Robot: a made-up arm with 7 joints. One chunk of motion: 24 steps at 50 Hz.
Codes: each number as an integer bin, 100 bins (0 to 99) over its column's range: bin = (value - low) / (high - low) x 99, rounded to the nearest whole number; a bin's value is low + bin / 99 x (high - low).
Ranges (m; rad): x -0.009..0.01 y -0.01..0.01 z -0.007..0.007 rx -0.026..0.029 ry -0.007..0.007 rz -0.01..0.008
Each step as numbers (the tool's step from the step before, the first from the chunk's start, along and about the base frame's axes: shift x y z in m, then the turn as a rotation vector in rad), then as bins.
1 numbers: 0.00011 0.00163 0.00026 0.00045 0.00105 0.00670
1 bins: 47 58 51 48 57 92
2 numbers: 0.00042 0.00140 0.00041 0.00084 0.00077 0.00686
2 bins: 49 56 52 48 55 93
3 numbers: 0.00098 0.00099 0.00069 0.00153 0.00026 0.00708
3 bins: 52 54 54 50 51 94
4 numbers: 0.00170 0.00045 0.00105 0.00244 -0.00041 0.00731
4 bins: 56 52 57 51 47 95
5 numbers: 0.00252 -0.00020 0.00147 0.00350 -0.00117 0.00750
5 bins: 60 49 60 53 41 96
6 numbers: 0.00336 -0.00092 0.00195 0.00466 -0.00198 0.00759
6 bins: 64 45 63 55 35 97
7 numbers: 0.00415 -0.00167 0.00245 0.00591 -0.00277 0.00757
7 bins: 69 41 67 57 30 97
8 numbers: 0.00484 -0.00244 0.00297 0.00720 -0.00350 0.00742
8 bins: 72 37 71 60 25 96
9 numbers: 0.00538 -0.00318 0.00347 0.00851 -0.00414 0.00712
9 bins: 75 34 74 62 20 94
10 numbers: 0.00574 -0.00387 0.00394 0.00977 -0.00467 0.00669
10 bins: 77 30 77 64 16 92
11 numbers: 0.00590 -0.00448 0.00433 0.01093 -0.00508 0.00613
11 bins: 78 27 80 66 14 89
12 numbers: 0.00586 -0.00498 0.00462 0.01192 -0.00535 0.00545
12 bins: 77 25 82 68 12 85
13 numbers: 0.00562 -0.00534 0.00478 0.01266 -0.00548 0.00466
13 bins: 76 23 83 70 11 81
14 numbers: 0.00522 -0.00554 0.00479 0.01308 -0.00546 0.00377
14 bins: 74 22 83 70 11 76
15 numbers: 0.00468 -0.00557 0.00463 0.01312 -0.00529 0.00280
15 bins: 71 22 82 70 12 70
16 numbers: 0.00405 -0.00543 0.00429 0.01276 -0.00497 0.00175
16 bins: 68 23 80 70 14 65
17 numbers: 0.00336 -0.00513 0.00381 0.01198 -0.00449 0.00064
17 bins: 64 24 76 68 18 59
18 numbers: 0.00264 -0.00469 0.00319 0.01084 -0.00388 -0.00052
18 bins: 61 26 72 66 22 52
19 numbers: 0.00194 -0.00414 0.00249 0.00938 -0.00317 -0.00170
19 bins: 57 29 67 64 27 46
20 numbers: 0.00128 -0.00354 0.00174 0.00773 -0.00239 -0.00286
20 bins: 54 32 62 61 33 39
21 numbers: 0.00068 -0.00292 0.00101 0.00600 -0.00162 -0.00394
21 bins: 50 35 57 58 38 33
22 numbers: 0.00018 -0.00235 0.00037 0.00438 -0.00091 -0.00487
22 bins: 48 38 52 55 43 28
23 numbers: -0.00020 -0.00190 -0.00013 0.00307 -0.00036 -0.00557
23 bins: 46 40 49 52 47 24
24 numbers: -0.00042 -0.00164 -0.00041 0.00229 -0.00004 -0.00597
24 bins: 45 41 47 51 49 22
